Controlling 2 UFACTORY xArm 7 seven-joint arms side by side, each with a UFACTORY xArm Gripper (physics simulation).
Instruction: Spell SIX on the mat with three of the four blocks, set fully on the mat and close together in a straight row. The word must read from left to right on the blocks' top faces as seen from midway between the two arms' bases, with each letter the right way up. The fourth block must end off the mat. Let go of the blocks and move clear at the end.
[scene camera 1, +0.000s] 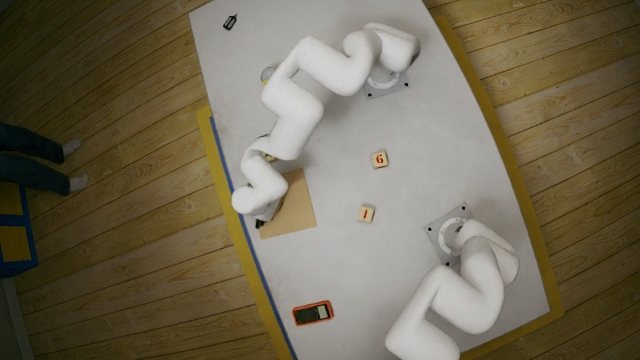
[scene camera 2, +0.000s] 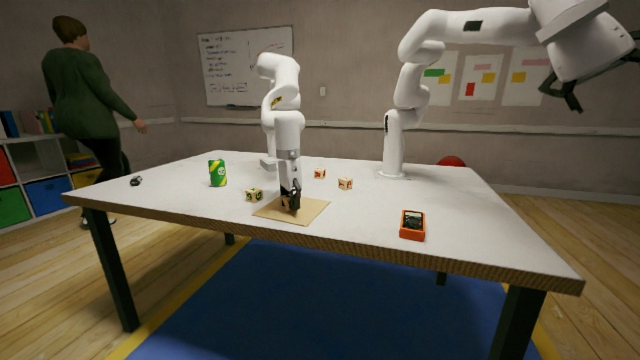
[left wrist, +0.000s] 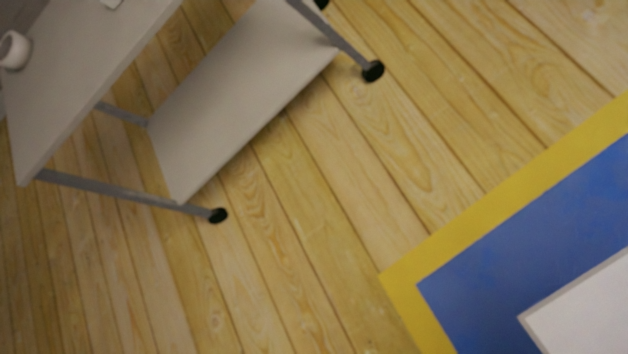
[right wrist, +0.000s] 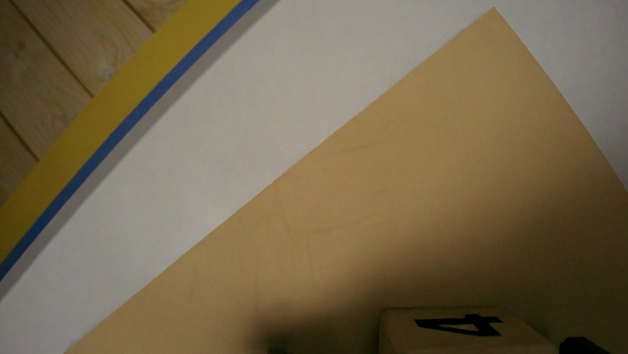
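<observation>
The tan mat (scene camera 1: 302, 220) (scene camera 2: 315, 210) (right wrist: 450, 100) lies near the table edge. The S block (scene camera 2: 286, 202) (right wrist: 462, 345) stands on it, a black 4 on one side; its top is cut off in the right wrist view. My right gripper (scene camera 2: 291, 200) is low over the mat, open, its fingers on either side of the S block. The X block (scene camera 1: 270, 157) (scene camera 2: 254, 195) is off the mat, partly covered by the right arm in scene camera 1. The red 6 block (scene camera 1: 379, 159) (scene camera 2: 320, 173) and red I block (scene camera 1: 366, 214) (scene camera 2: 345, 183) lie off the mat. My left gripper (scene camera 2: 602, 85) is raised high, open and empty.
A green can (scene camera 1: 267, 75) (scene camera 2: 217, 173) stands beyond the X block. An orange multimeter (scene camera 1: 312, 313) (scene camera 2: 413, 225) and a small black object (scene camera 1: 230, 22) (scene camera 2: 136, 180) lie on the table. A wheeled cart (left wrist: 240, 95) stands on the floor.
</observation>
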